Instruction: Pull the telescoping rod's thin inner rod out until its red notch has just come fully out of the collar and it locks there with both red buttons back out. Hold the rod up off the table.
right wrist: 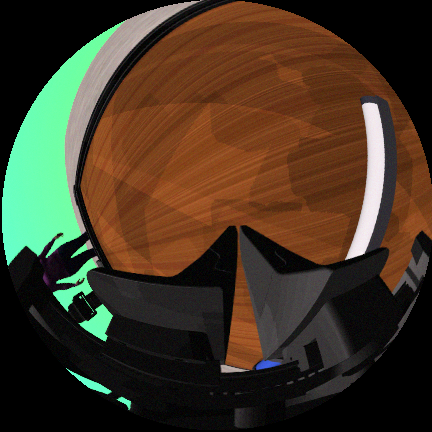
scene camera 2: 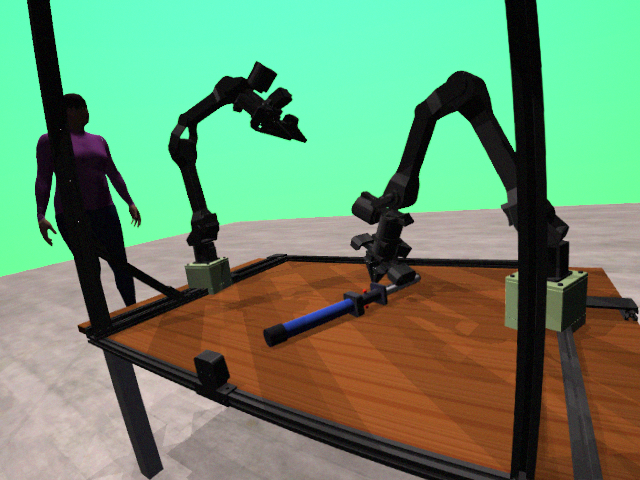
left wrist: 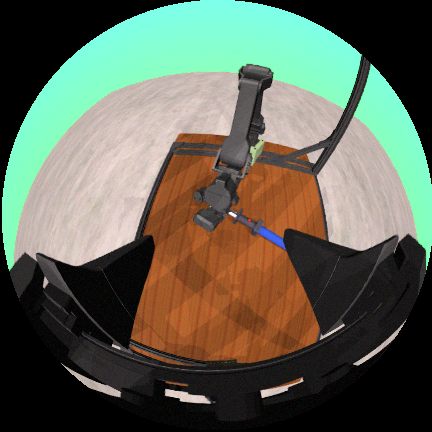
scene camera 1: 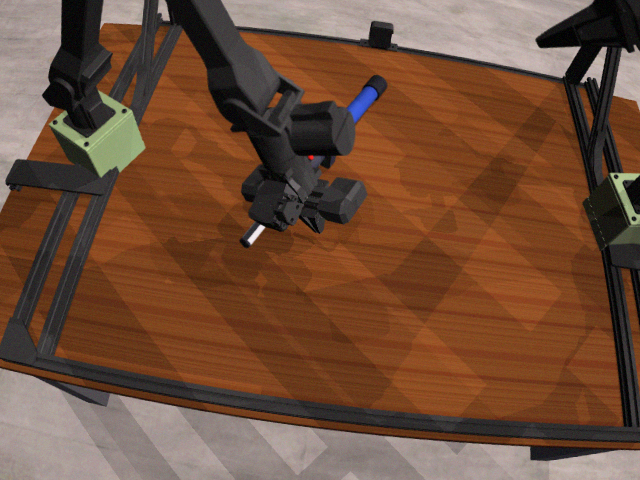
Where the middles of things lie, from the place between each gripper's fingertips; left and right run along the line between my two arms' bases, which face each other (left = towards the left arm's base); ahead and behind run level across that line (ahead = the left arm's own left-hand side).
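The telescoping rod (scene camera 2: 353,304) has my left hand 390 mm above it, 170 mm to the left of it and 110 mm past it. There's a thin silver inner rod (right wrist: 379,191) too, and that's 390 mm below my left hand, 180 mm to the right of it and 100 mm behind it.
My right gripper, which I can see, is 140 mm past the thin silver inner rod and 20 mm to the left of it. The telescoping rod is 150 mm behind my right hand and 10 mm to the right of it. Going by its middle, the telescoping rod is nearer to my right gripper than to my left hand, and by its middle the thin silver inner rod is nearer to my right gripper than to my left hand as well.
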